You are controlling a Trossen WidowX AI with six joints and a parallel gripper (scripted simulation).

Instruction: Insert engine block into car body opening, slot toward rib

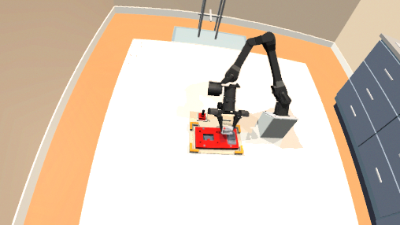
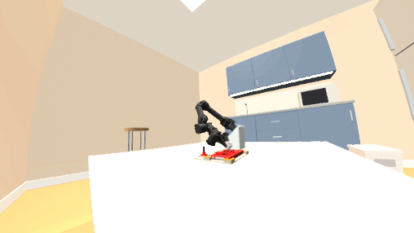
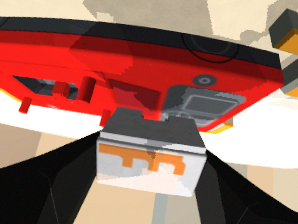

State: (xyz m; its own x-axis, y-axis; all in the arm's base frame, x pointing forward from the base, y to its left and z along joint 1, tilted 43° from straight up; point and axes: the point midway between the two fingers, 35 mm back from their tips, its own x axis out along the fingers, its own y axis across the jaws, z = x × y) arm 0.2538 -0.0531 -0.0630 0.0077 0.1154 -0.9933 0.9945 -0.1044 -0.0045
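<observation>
Now: the grey engine block right at my gripper tip.
</observation>
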